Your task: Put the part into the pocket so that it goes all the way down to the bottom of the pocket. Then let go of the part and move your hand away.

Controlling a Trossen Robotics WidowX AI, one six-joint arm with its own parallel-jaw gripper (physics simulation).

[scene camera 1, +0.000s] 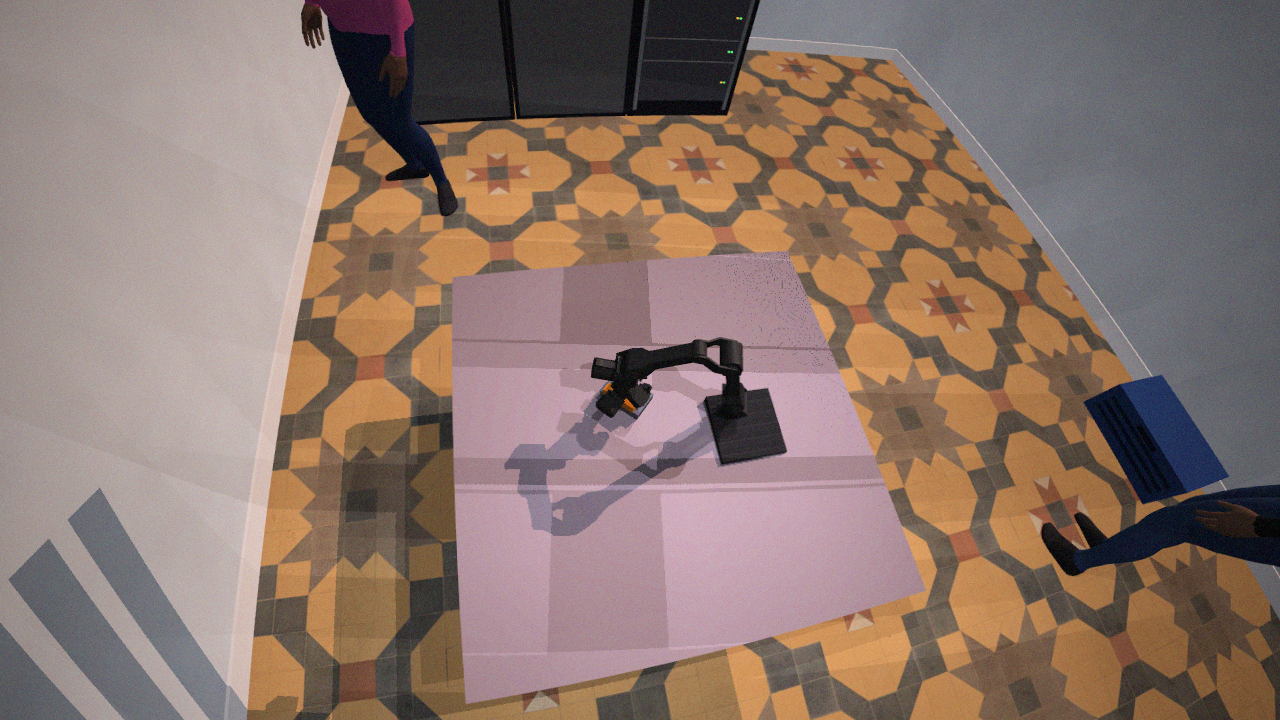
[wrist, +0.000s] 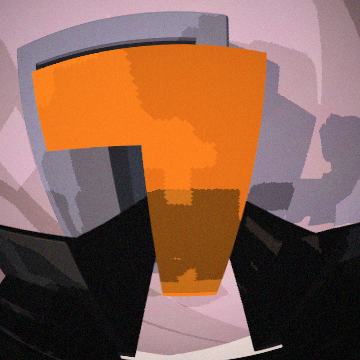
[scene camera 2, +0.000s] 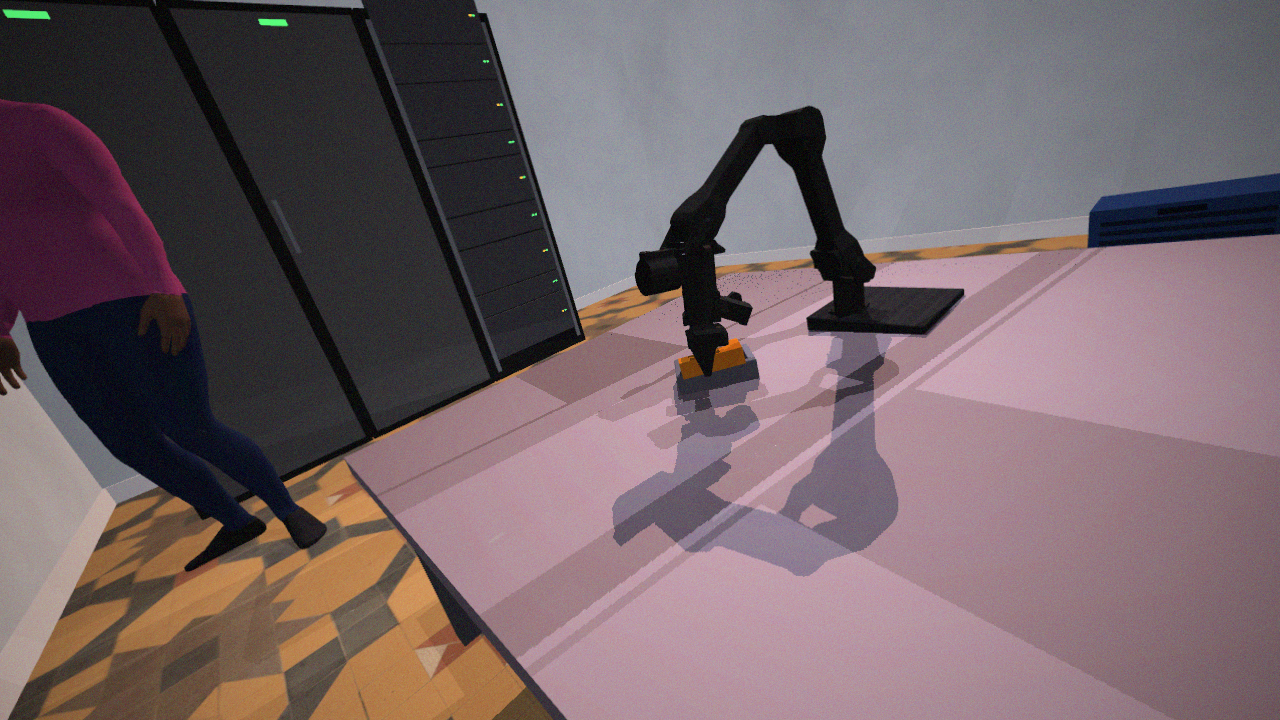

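Where they show: gripper, fingertip midpoint: point(scene camera 1: 616, 398) point(wrist: 189, 198) point(scene camera 2: 707, 373); arm's base, link origin: point(scene camera 1: 730, 410) point(scene camera 2: 849, 308).
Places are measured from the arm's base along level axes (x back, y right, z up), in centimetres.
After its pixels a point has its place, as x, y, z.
Note:
The orange L-shaped part point(scene camera 2: 731, 355) {-31.2, 10.8, 2.9} point(wrist: 200, 120) {-29.8, 11.5, 3.9} is held between the two black fingers of my gripper point(scene camera 1: 624, 400) {-32.7, 15.3, 0.2} point(scene camera 2: 707, 365) {-32.7, 15.3, 0.2} point(wrist: 189, 198) {-32.7, 15.3, 0.2}, which is shut on its stem. The grey block with the pocket point(scene camera 2: 735, 380) {-31.3, 11.0, -1.8} point(wrist: 125, 32) {-26.3, 10.4, 1.2} sits on the table under the part. In scene camera 2 the part stands up above the block's rim. In the wrist view a dark strip of the pocket shows along the part's top edge and another in its inner corner; the part covers the block's right side. The part's underside and the pocket's bottom are hidden.
The pink table point(scene camera 1: 751, 555) {-13.2, -41.7, -2.4} point(scene camera 2: 1074, 537) {-56.1, -30.9, -2.4} carries the arm's black base plate point(scene camera 1: 756, 438) {3.9, -11.2, -0.7} point(scene camera 2: 913, 308) {-0.2, -11.4, -0.7}, to the right of the block. Shadows of the arm fall across the table. Dark cabinets point(scene camera 1: 572, 53) point(scene camera 2: 295, 179), people and a blue box point(scene camera 1: 1163, 429) point(scene camera 2: 1181, 214) stand beyond the table.

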